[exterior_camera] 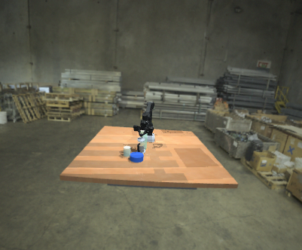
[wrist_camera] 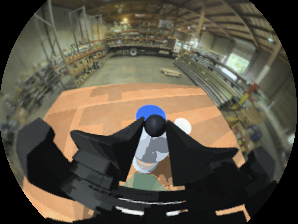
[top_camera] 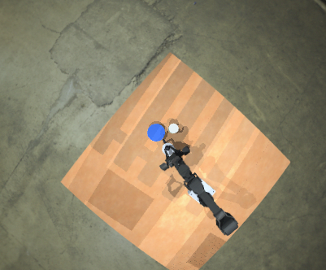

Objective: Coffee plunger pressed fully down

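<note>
Now: gripper tip 1 cm past the coffee press and 10 cm above it.
</note>
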